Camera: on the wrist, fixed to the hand. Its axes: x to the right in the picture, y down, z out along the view.
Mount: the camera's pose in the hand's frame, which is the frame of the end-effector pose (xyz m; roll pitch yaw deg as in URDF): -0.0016 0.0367 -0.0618 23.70 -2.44 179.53
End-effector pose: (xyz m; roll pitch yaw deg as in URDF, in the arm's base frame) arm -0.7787 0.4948 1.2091 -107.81 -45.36 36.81
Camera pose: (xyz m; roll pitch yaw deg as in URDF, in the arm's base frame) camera -0.7285 0.4449 1.1967 129.22 46.51 -146.36
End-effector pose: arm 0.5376 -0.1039 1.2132 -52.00 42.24 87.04
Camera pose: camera 0.5613 -0.1514 1.1647 77.76 -43.33 -96.00
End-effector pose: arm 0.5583 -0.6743 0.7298 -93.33 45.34 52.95
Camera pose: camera 0.5944 -0.7324 0.7077 119.42 -44.68 -130.44
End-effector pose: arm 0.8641 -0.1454 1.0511 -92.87 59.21 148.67
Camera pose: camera 0.9225 -0.1065 1.0353 120.52 -58.54 -35.96
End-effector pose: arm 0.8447 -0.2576 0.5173 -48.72 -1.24 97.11
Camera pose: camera 0.8668 -0.2550 0.4489 72.39 -0.02 -85.03
